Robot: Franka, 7 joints.
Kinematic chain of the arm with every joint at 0, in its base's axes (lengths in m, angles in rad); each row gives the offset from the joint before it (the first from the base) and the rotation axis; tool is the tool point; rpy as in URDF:
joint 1: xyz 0 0 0.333 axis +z
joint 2: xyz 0 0 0 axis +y
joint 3: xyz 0 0 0.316 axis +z
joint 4: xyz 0.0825 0 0 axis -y
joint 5: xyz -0.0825 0 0.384 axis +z
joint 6: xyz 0 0 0 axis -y
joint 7: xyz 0.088 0 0 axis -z
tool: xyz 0 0 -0.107 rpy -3.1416 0 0
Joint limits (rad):
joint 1: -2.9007..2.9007
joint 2: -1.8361..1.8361
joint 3: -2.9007..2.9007
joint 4: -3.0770..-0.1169
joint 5: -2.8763..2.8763
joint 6: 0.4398..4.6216
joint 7: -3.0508..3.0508
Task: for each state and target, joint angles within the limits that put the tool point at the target. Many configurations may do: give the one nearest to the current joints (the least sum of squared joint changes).
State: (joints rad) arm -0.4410 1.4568 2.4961 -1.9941 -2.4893 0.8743 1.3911
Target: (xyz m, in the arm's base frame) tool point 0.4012 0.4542 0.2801
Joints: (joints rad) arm -0.1653 1.8361 1.8260 -1.9938 -2.3589 0.8737 1.3911
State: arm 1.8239 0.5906 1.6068 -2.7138 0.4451 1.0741 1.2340
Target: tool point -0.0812 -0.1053 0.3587
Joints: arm 1.7524 0.8134 1.7227 -2.9607 0.4859 0.7226 1.2340
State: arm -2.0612 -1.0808 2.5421 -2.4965 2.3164 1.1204 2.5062
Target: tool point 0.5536 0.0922 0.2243
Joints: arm -2.2415 -0.7732 2.1859 -2.2228 2.4336 1.0918 2.5062
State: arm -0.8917 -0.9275 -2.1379 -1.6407 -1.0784 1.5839 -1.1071
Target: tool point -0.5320 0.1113 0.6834
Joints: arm -0.9557 -0.0900 -2.1265 -1.4552 -1.0667 1.2178 -1.1071
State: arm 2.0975 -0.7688 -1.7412 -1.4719 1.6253 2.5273 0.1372
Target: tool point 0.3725 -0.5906 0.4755
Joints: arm 1.3641 -0.5343 -2.1506 -1.6050 1.6483 2.7042 0.1372
